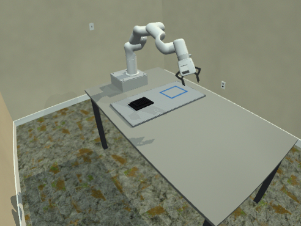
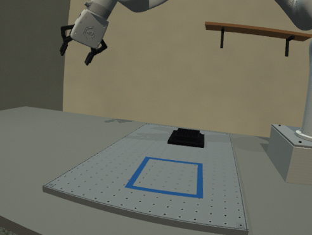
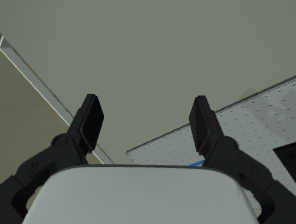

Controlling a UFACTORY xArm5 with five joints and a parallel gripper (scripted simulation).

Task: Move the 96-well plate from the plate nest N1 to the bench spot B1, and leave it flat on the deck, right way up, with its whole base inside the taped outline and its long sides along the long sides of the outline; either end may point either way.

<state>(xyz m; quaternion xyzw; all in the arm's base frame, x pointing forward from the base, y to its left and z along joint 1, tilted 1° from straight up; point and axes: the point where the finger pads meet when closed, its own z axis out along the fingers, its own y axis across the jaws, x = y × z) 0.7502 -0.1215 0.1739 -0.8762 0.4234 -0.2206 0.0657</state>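
My gripper is now 390 mm past the black 96-well plate, 240 mm above it and 100 mm to the left of it. Also, from my hand: black plate nest (390 mm behind, 260 mm below, 100 mm to the right).
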